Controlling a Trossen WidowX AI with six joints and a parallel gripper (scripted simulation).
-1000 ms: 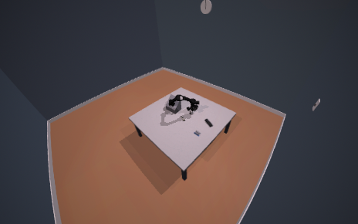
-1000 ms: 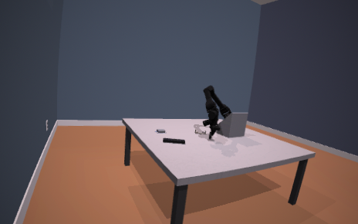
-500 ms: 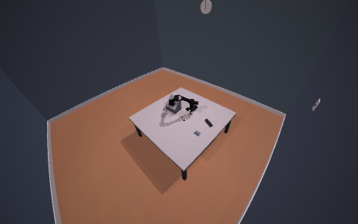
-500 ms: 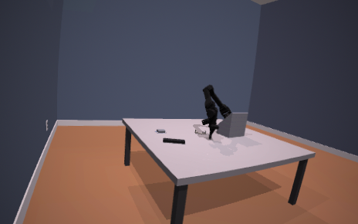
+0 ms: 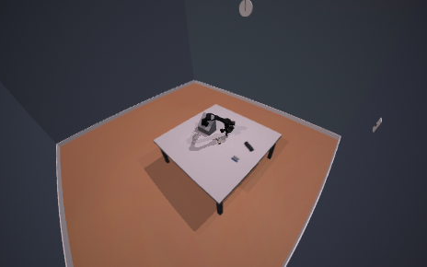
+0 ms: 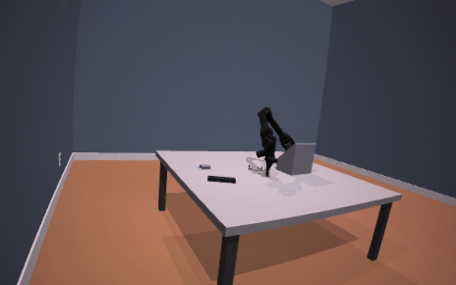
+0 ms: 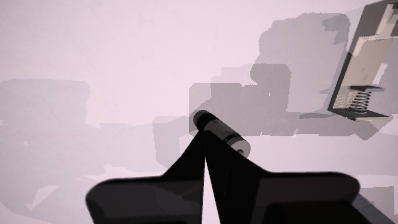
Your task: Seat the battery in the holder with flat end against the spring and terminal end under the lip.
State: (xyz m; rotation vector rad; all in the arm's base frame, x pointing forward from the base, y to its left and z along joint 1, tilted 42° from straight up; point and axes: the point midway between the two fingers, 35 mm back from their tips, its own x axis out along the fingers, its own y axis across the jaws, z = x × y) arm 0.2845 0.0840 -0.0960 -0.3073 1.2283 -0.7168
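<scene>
Right now the battery is 10 mm to the right of my gripper tip, 10 mm below it and 10 mm behind it. Also, from my gripper tip: black bar 340 mm ahead, 50 mm to the left, 30 mm below.
</scene>
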